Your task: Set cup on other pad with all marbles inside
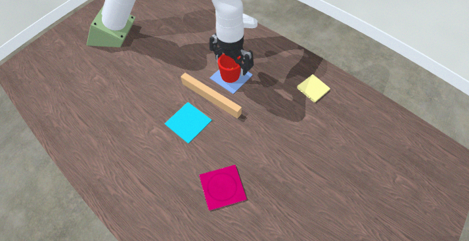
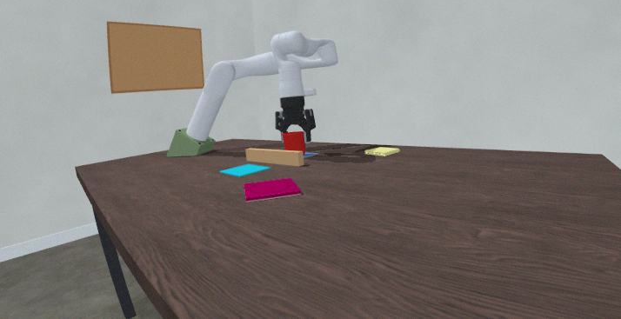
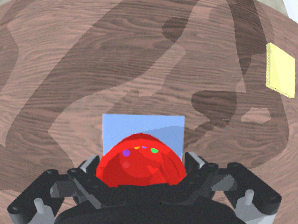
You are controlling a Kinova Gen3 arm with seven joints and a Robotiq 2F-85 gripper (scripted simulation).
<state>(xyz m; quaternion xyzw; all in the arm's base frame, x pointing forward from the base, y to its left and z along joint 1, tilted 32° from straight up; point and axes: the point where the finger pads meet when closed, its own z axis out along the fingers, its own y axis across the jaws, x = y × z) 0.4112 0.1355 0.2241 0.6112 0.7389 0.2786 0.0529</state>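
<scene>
My hand is 20 mm above the red cup. The rest, counted from my hand: tan rail: 100 mm to the right, 40 mm below, 30 mm ahead; then cyan pad: 210 mm to the right, 60 mm ahead, 50 mm below.
</scene>
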